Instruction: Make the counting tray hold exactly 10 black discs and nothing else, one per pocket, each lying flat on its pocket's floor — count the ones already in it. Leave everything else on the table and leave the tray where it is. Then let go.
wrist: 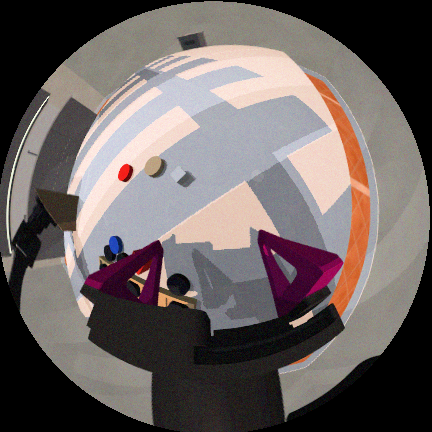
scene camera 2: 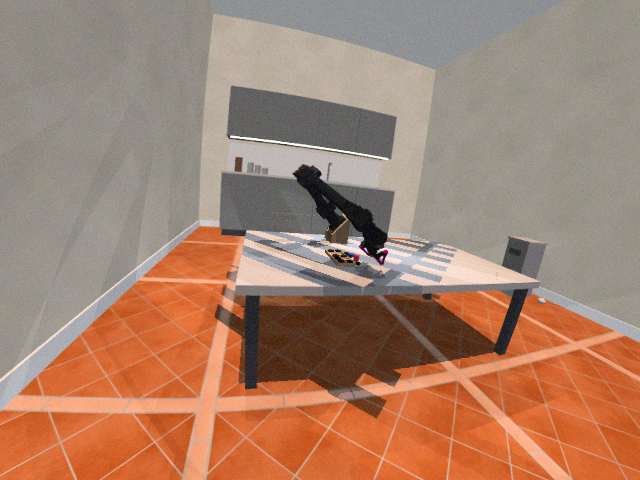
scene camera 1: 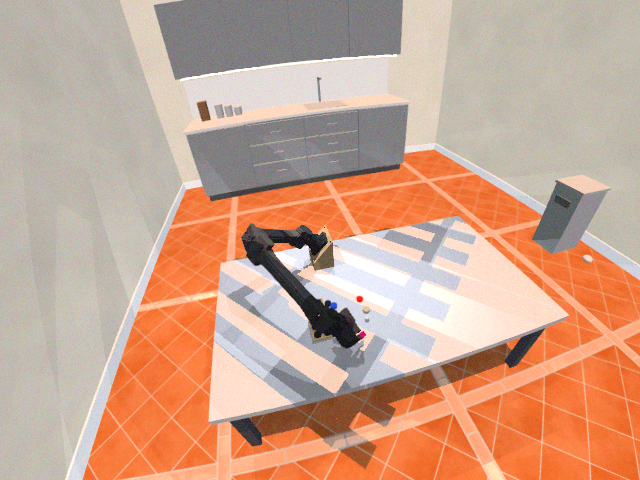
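The tan counting tray (scene camera 1: 321,339) (scene camera 2: 345,265) (wrist: 189,300) holds several black discs; the arm and left finger hide much of it, so I cannot count them. A loose black disc (wrist: 178,284) lies just outside the tray's edge. Another black disc (scene camera 1: 327,303) (wrist: 109,251) lies beside a blue disc (scene camera 1: 333,305) (wrist: 115,245) near the tray's far end. My gripper (scene camera 2: 372,255) (wrist: 208,240) is open and empty, above the table to the side of the tray, with the loose black disc near the left finger in the wrist view.
A red block (scene camera 2: 356,257) (wrist: 142,263) is beside the tray, partly behind the left finger. A red disc (scene camera 1: 359,298) (wrist: 125,172), a tan disc (scene camera 1: 366,310) (wrist: 154,166) and a light grey cube (scene camera 1: 367,319) (wrist: 178,174) lie farther out on the table.
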